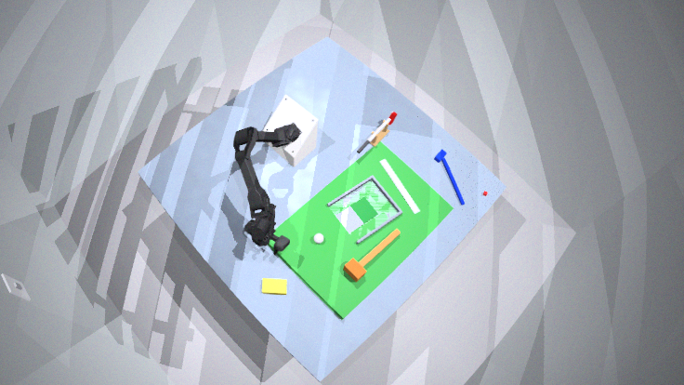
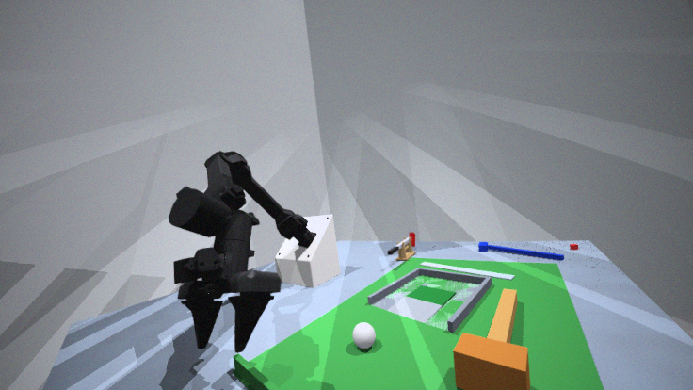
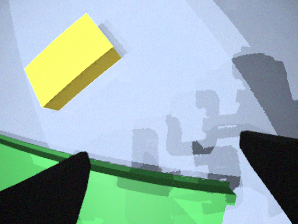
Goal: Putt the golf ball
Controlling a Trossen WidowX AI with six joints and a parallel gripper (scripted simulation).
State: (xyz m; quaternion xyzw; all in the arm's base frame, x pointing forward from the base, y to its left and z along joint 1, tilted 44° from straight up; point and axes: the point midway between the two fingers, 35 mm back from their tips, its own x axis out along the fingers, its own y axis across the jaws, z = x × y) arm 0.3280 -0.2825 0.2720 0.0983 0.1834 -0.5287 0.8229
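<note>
Now: gripper tip 80 mm short of the white golf ball, 220 mm to the right of it and 60 mm above it. Also, from my gripper tip: white bar: 110 mm ahead, 670 mm to the left, 80 mm below; then green mat: 150 mm ahead, 410 mm to the left, 80 mm below; then yellow block: 130 mm ahead, 60 mm to the right, 70 mm below.
</note>
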